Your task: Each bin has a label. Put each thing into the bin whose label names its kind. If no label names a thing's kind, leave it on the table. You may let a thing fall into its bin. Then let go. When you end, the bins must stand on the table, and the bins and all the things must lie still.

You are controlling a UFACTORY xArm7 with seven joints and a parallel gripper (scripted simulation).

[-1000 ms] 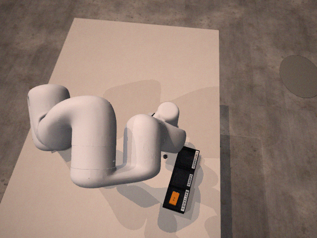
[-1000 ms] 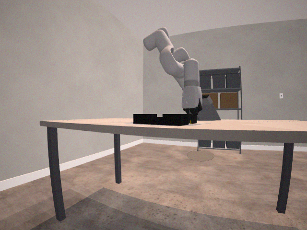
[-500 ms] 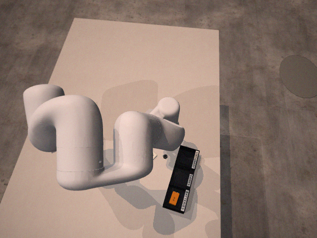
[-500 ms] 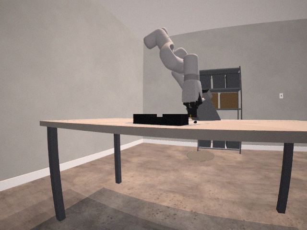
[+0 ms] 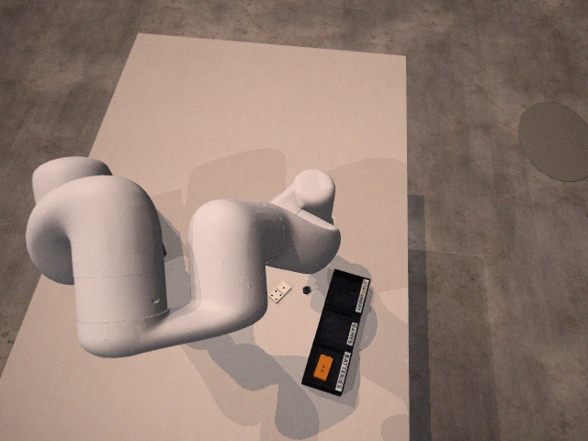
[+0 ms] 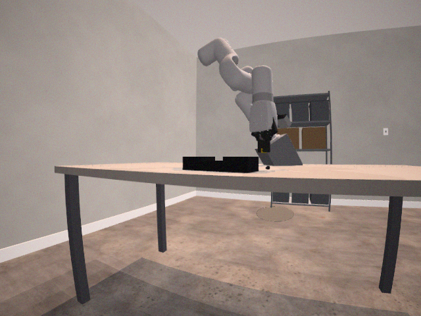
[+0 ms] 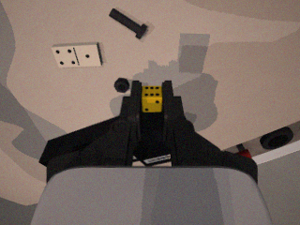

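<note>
The white domino is 6 cm behind my hand, 6 cm to the right of it and 8 cm below it. Round my hand: black screw 4 cm behind, 1 cm to the left, 8 cm below; yellow die 1 cm below; black nut 5 cm to the right, 8 cm below.
</note>
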